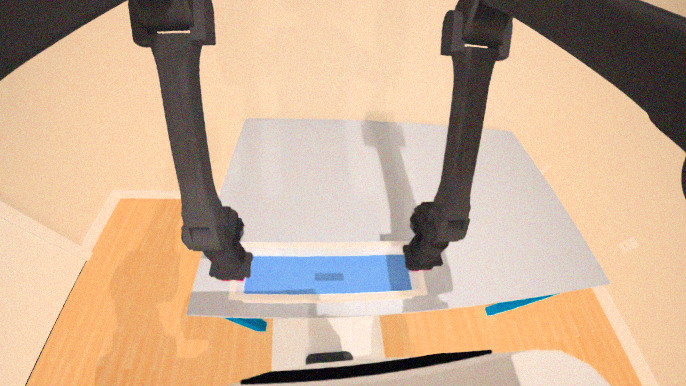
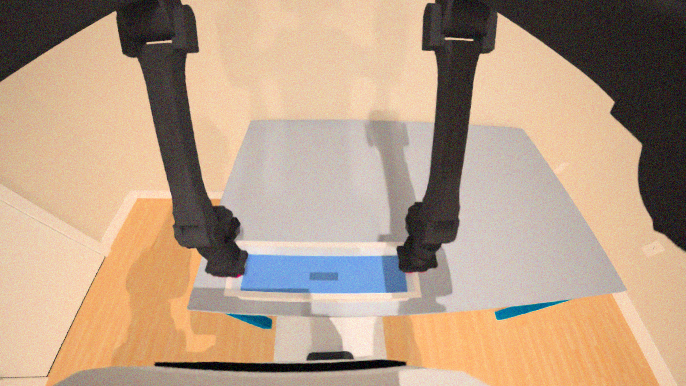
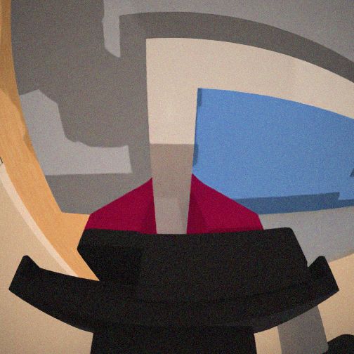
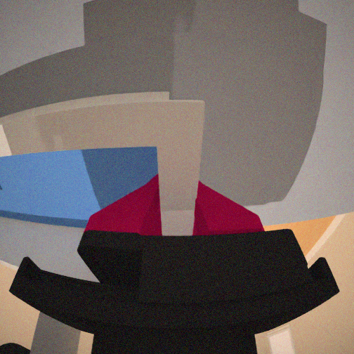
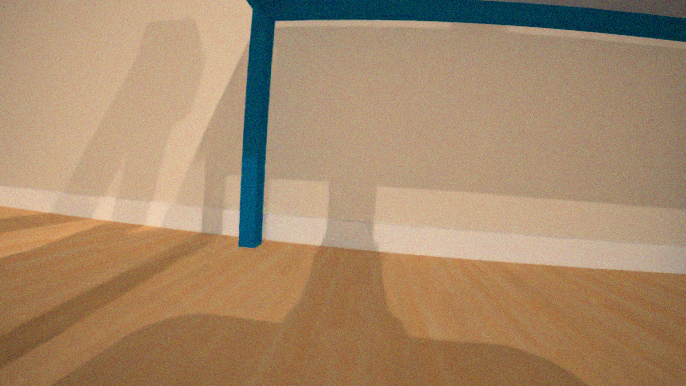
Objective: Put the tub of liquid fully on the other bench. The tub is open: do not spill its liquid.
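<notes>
The open, pale tub (image 1: 320,246) (image 2: 320,245) (image 3: 170,90) (image 4: 182,125) sits level at the near edge of a grey bench (image 1: 310,180) (image 2: 310,180). Blue liquid (image 1: 285,275) (image 2: 280,272) (image 3: 275,150) (image 4: 45,185) lies inside its walls. My left gripper (image 1: 234,278) (image 3: 173,177) is shut on the tub's left end wall, one magenta finger on each side. My right gripper (image 1: 414,269) (image 4: 174,178) is shut on the right end wall in the same way. The underside of the tub is hidden. A second bench does not show.
The bench's blue frame (image 1: 250,324) (image 2: 530,309) (image 5: 257,125) shows below its top. A beige wall (image 1: 320,75) stands behind the bench. A pale flat surface (image 1: 35,280) (image 2: 45,290) is at the far left. Wooden floor (image 1: 145,280) (image 5: 475,310) lies around the bench.
</notes>
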